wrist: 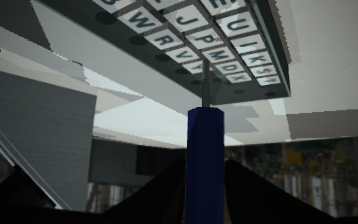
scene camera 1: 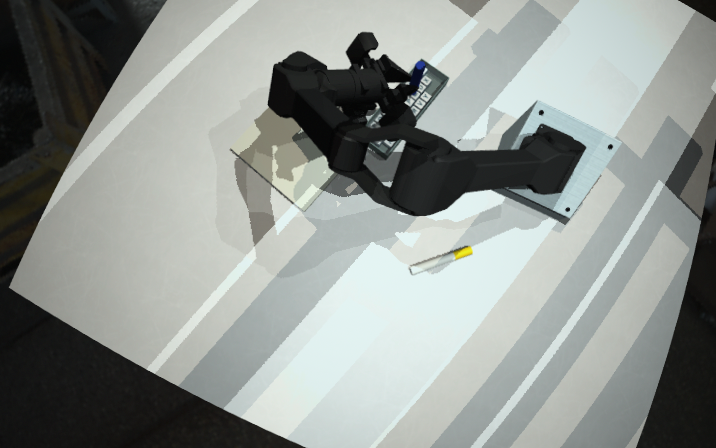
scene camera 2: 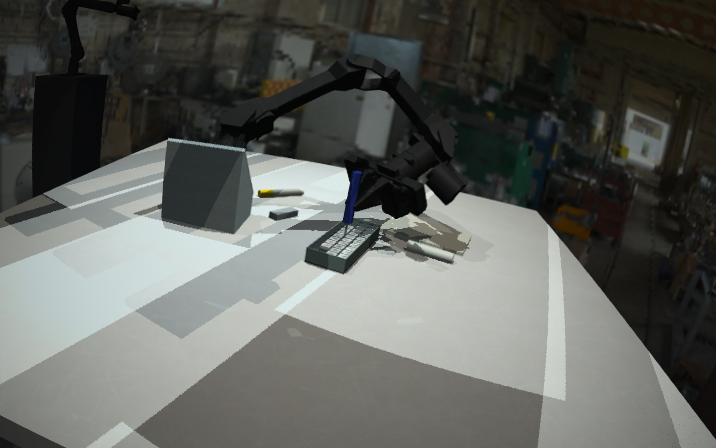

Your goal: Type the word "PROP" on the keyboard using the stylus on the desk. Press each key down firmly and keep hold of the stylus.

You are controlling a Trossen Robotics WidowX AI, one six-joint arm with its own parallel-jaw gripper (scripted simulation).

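Observation:
There is a pale notepad in the pictures, and my gripper is in them too. I find my gripper in the wrist view as well, and again in scene camera 2.

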